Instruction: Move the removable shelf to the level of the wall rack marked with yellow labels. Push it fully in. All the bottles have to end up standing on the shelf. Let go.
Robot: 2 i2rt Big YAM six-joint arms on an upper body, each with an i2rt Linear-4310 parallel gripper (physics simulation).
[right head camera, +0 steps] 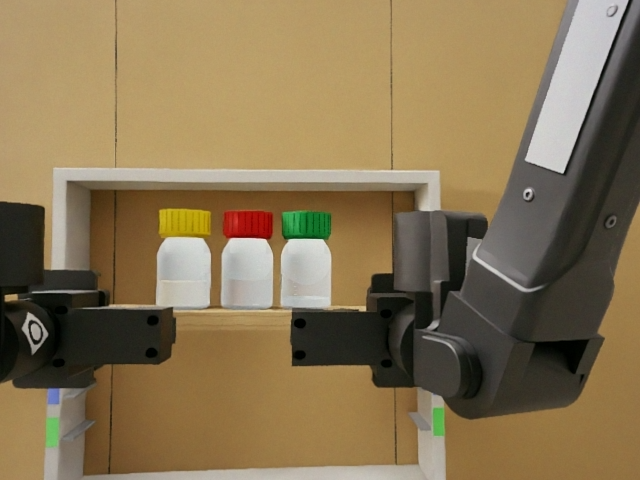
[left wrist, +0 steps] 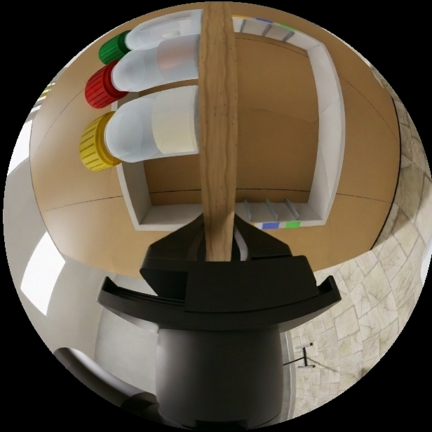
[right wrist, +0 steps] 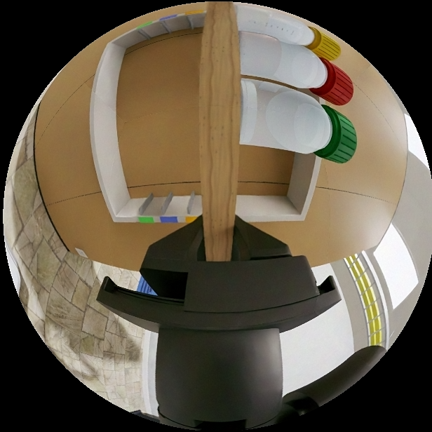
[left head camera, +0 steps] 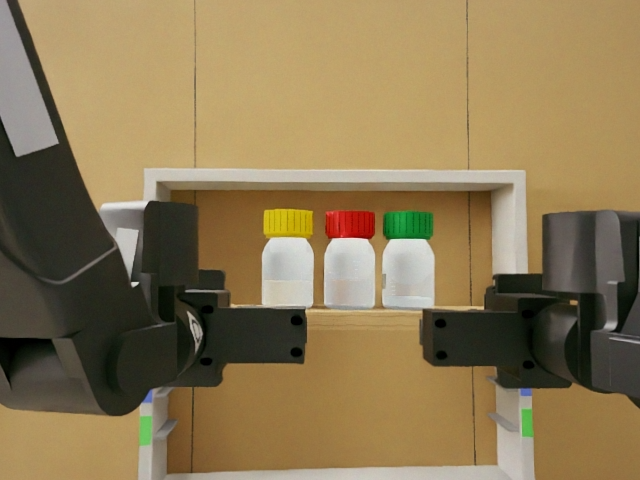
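Note:
The wooden shelf point(left head camera: 361, 319) point(right head camera: 232, 319) point(left wrist: 218, 125) point(right wrist: 219, 125) is held level in front of the wall rack point(left head camera: 336, 176) point(right head camera: 248, 176). On it stand upright the yellow-capped bottle point(left head camera: 287, 258) point(right head camera: 183, 258), the red-capped bottle point(left head camera: 349, 258) point(right head camera: 247, 258) and the green-capped bottle point(left head camera: 408, 263) point(right head camera: 306, 263). My left gripper point(left wrist: 218, 216) is shut on the shelf's left end; my right gripper point(right wrist: 218, 216) is shut on its right end. A yellow label point(right wrist: 192, 219) shows beside the shelf in the right wrist view. The grippers hide the yellow labels in both head views.
Below the grippers, the rack posts carry blue labels point(left head camera: 525, 391) point(right head camera: 53, 396) and green labels point(left head camera: 526, 422) point(right head camera: 52, 431). Thin grey supports point(left head camera: 502, 422) point(right head camera: 78, 429) stick inward there. The rack's top board runs above the bottle caps. Brown wall panel lies behind.

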